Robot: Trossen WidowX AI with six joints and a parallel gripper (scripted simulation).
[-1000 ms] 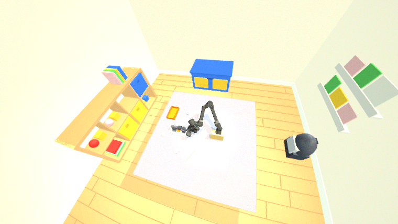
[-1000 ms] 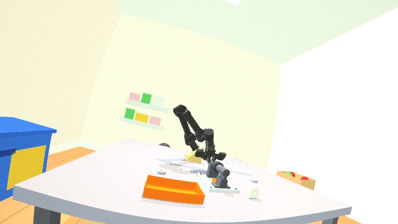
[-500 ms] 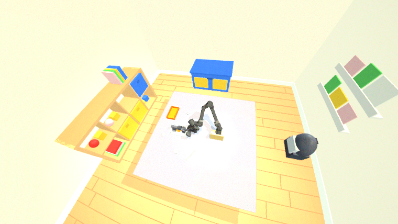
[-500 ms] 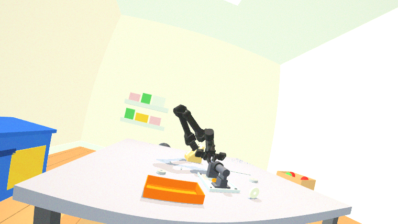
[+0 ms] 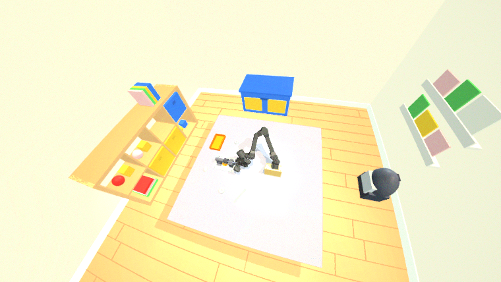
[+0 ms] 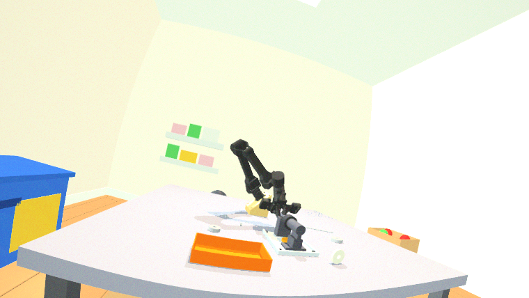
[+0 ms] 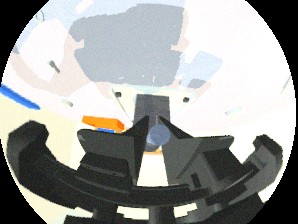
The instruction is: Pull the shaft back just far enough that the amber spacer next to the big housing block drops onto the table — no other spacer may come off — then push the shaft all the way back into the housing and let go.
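Now: the amber spacer 110 mm ahead of my gripper tip, 10 mm to the right of it and 40 mm below it. Also, from my gripper tip: orange tray (270 mm ahead, 260 mm to the right, 50 mm below); grey shaft fixture (120 mm ahead, 10 mm to the right, 10 mm below).
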